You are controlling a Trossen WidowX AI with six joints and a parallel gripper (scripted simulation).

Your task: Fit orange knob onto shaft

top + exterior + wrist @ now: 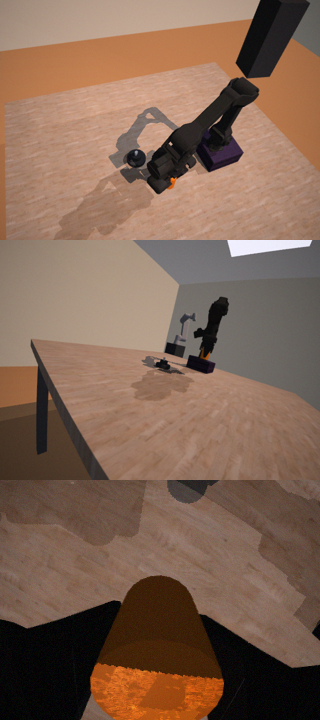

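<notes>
Right now my gripper tip is 190 mm to the left of the round pedestal, 90 mm short of it and 90 mm above it. The rest, counted from my gripper tip: orange knob: 30 mm above.
</notes>
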